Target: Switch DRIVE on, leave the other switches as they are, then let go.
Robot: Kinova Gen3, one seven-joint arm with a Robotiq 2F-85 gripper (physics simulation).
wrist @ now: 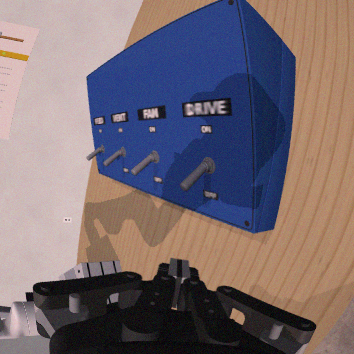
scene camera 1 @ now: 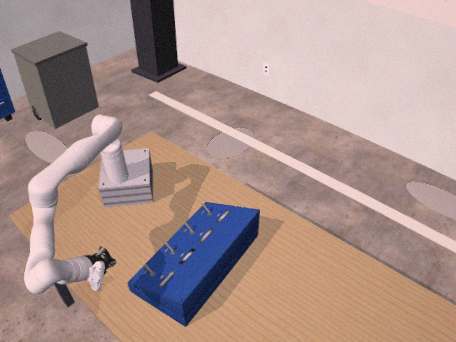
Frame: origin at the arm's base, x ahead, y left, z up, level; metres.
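Where they show: gripper, fingertip midpoint: [wrist: 176,270] [scene camera 1: 114,261]; arm's base, link origin: [scene camera 1: 118,176].
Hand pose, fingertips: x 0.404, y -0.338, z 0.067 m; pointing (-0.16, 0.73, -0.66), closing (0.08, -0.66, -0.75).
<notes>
Things, the pixels of their top centre, and the offset from my fingertips. Level surfaces: height alone.
- DRIVE lever, top centre: [wrist: 183,173] [scene camera 1: 147,265] dx +0.058, dy +0.092, dz -0.066 m
- FAN lever, top centre: [wrist: 132,162] [scene camera 1: 169,243] dx +0.045, dy +0.211, dz -0.066 m
- VENT lever, top centre: [wrist: 104,155] [scene camera 1: 188,223] dx +0.033, dy +0.331, dz -0.066 m
- fourth lever, top centre: [wrist: 86,152] [scene camera 1: 206,205] dx +0.020, dy +0.450, dz -0.066 m
- wooden table, surface height: dz -0.193 m
A blue switch box [scene camera 1: 227,267] [wrist: 165,65] stands on the table with four grey levers. The DRIVE lever [scene camera 1: 149,270] [wrist: 196,175], at the box's near left end in the scene view, leans to the OFF side. The FAN lever [scene camera 1: 170,248] [wrist: 145,163], VENT lever [scene camera 1: 189,229] [wrist: 114,157] and a fourth lever [scene camera 1: 206,210] [wrist: 95,153] lean the same way; the fourth's label is too blurred to read. My gripper [scene camera 1: 112,261] [wrist: 176,270] is shut and empty. It is left of the box in the scene view, apart from the DRIVE lever, touching no lever.
The wooden table [scene camera 1: 300,295] [wrist: 320,210] carries the grey arm base [scene camera 1: 127,194] [wrist: 102,268] behind the gripper. A grey cabinet [scene camera 1: 62,85] and a dark pillar [scene camera 1: 155,40] stand on the floor beyond. The arm's shadow falls across the box near DRIVE.
</notes>
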